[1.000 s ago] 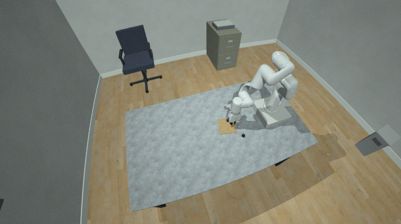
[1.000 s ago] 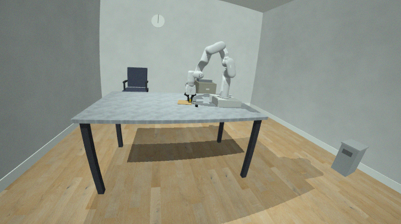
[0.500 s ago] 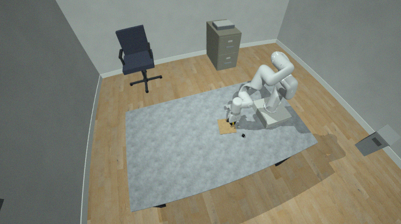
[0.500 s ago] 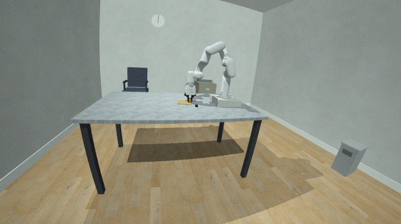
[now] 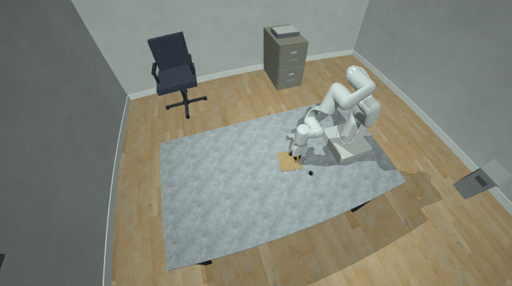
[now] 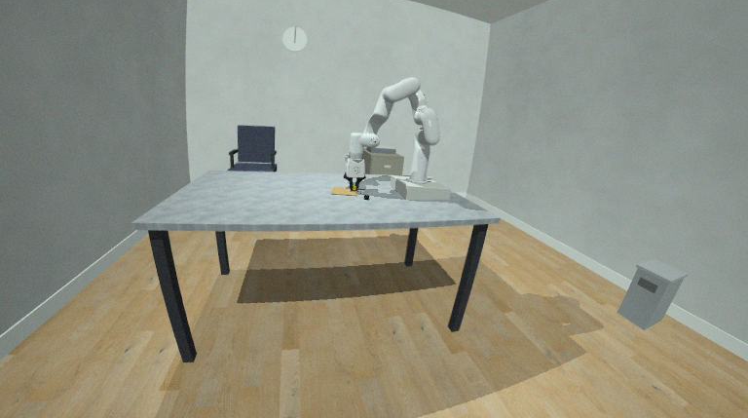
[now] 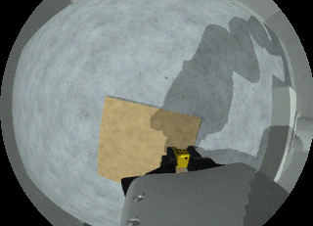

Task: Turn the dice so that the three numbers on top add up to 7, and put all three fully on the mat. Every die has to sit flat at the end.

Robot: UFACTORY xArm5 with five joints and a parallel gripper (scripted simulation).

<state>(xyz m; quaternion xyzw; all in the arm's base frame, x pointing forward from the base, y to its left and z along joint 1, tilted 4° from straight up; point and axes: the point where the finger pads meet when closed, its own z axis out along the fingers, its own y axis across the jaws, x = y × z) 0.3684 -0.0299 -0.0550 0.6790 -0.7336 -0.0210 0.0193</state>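
Right now my hand is 1 cm above the yellow die. Round my hand: white die: 3 cm behind, 5 cm to the left, 2 cm below; black die: 3 cm behind, 14 cm to the left, 2 cm below; tan mat: 5 cm ahead, 3 cm below.
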